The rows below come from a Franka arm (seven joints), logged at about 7 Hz.
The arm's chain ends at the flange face. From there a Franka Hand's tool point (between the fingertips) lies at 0.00 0.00 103.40 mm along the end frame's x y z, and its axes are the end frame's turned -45 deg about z.
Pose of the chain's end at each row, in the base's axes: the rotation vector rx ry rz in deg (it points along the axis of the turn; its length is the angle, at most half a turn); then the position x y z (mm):
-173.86 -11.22 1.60 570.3 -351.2 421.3
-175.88 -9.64 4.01 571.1 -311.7 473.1
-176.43 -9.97 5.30 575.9 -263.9 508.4
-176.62 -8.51 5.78 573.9 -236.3 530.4
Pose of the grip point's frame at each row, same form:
-156.36 -76.91 -1.88 567.7 -340.9 318.4
-158.20 -75.92 1.46 566.0 -305.1 370.0
-158.27 -76.29 2.98 569.4 -258.5 405.3
-158.89 -74.97 3.50 566.9 -231.1 427.4

